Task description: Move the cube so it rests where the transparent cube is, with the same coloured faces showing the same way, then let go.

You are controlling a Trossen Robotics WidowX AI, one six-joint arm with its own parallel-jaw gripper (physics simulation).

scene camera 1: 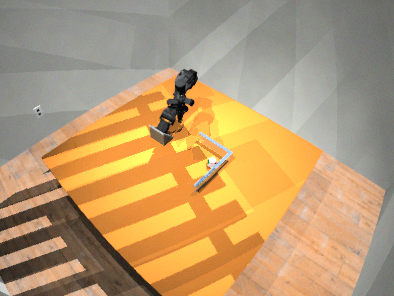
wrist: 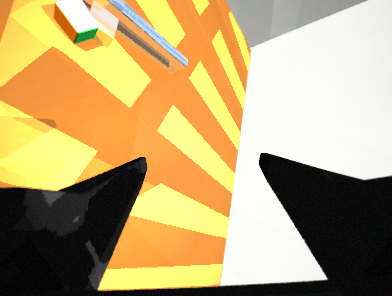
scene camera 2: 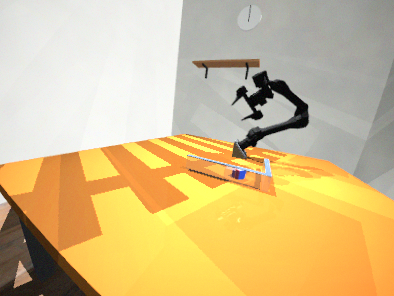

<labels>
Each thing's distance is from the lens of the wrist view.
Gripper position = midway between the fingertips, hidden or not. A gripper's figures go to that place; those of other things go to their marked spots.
gripper (wrist: 203,160): 0.11 m
L-shaped fence (wrist: 134,29): 0.38 m
</labels>
